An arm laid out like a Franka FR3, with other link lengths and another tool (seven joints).
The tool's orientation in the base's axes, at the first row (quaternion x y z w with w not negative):
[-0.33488 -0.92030 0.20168 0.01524]
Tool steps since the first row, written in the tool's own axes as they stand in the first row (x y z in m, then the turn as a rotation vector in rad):
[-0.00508 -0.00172 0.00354 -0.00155 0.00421 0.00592]
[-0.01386 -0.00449 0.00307 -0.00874 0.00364 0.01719]
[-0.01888 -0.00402 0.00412 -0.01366 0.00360 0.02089]
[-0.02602 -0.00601 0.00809 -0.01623 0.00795 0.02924]
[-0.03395 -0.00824 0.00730 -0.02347 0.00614 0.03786]
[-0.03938 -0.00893 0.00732 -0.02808 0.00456 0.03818]
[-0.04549 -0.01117 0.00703 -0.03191 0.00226 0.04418]
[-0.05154 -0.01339 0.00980 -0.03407 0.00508 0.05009]
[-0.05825 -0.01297 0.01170 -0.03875 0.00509 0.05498]
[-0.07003 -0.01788 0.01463 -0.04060 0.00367 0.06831]
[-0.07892 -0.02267 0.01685 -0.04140 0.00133 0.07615]
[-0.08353 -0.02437 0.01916 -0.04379 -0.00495 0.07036]
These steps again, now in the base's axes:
[0.00231 -0.00563 -0.00205 0.00280 -0.00018 -0.00688]
[0.00750 -0.01285 0.00038 0.00619 -0.00912 -0.01624]
[0.01151 -0.01603 -0.00023 0.00938 -0.01355 -0.01909]
[0.01518 -0.02329 -0.00235 0.01266 -0.01514 -0.02814]
[0.02010 -0.02949 0.00007 0.01577 -0.02401 -0.03459]
[0.02389 -0.03336 0.00090 0.01832 -0.02810 -0.03379]
[0.02730 -0.03861 0.00267 0.01891 -0.03424 -0.03801]
[0.03019 -0.04492 0.00163 0.02134 -0.03576 -0.04428]
[0.03533 -0.04949 0.00044 0.02418 -0.04044 -0.04828]
[0.04099 -0.06129 0.00088 0.02257 -0.04739 -0.05978]
[0.04460 -0.07095 0.00162 0.02048 -0.05234 -0.06600]
[0.04676 -0.07584 0.00064 0.01945 -0.05610 -0.05803]

